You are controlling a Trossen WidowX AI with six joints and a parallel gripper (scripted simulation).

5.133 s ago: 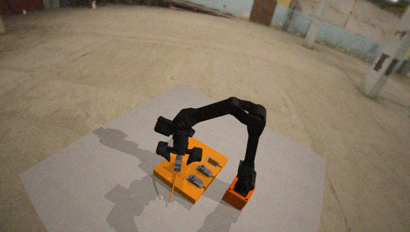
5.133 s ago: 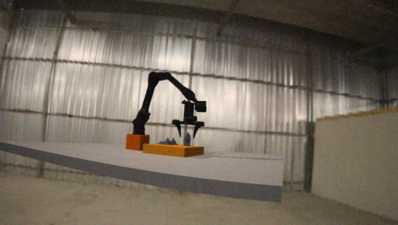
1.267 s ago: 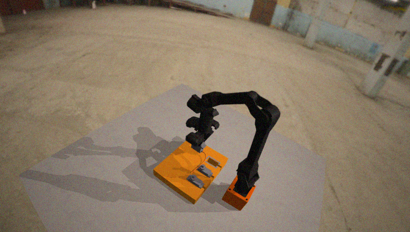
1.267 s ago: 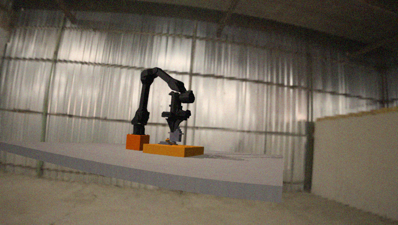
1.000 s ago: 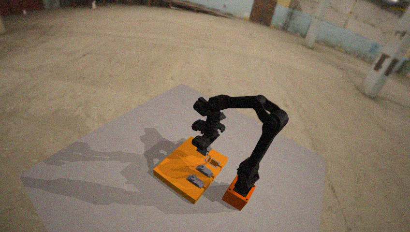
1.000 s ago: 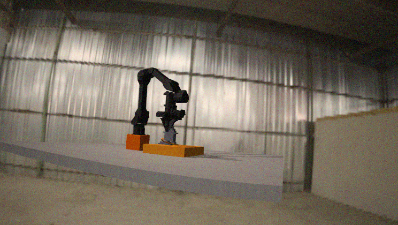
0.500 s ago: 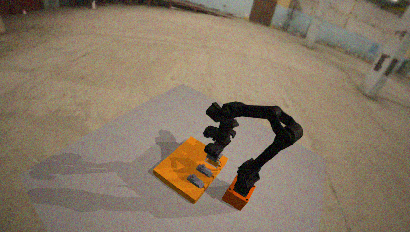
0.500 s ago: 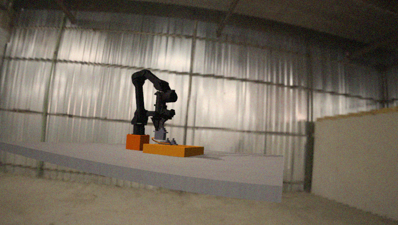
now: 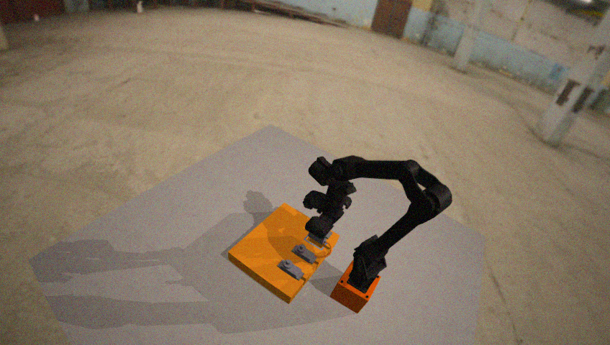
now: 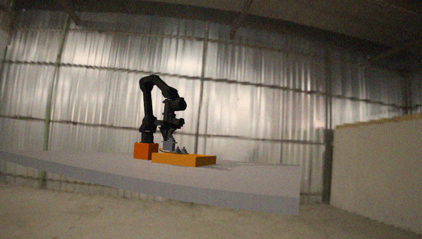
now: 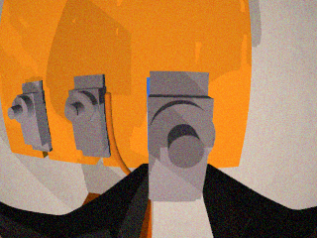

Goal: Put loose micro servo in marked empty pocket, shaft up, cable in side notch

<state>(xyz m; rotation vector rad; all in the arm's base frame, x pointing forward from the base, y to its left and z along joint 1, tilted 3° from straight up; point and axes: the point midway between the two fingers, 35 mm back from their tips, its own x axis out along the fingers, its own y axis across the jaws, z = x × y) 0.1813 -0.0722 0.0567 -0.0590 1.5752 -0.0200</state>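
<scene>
The orange deck lies 12 cm ahead of my gripper tip, 9 cm below it and 8 cm to the left of it.
</scene>
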